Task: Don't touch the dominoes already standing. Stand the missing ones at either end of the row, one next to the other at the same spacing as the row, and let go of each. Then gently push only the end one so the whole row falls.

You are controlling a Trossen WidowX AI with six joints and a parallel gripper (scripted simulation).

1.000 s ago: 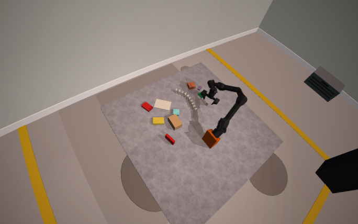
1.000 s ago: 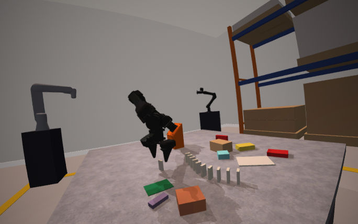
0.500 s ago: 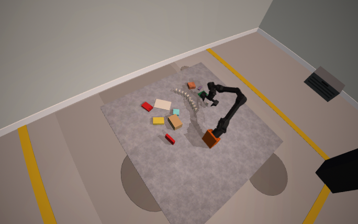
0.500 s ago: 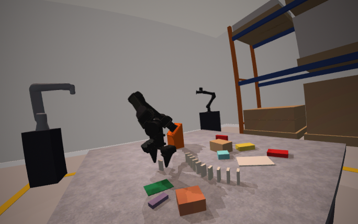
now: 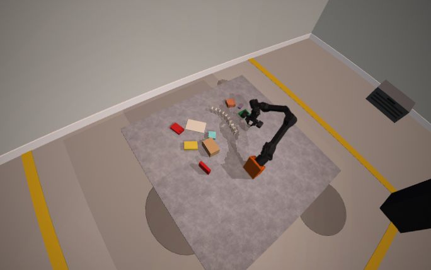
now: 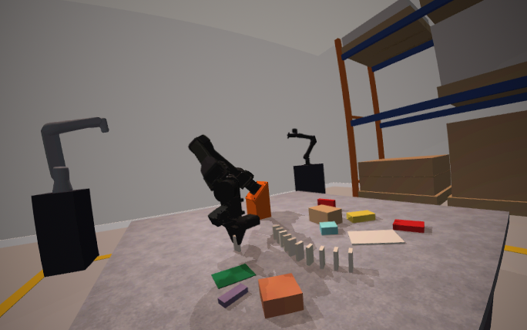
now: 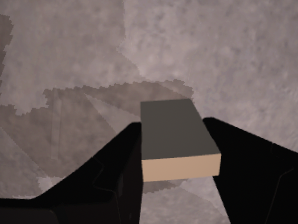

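The green tile lies 130 mm ahead of my gripper tip, 50 mm to the right of it and 20 mm below it. From my gripper tip the other things lie so: purple block (220 mm ahead, 70 mm to the right, 20 mm below); then orange block (280 mm ahead, 10 mm to the left, 10 mm below); then teal block (330 mm to the left, 60 mm ahead, 10 mm below).
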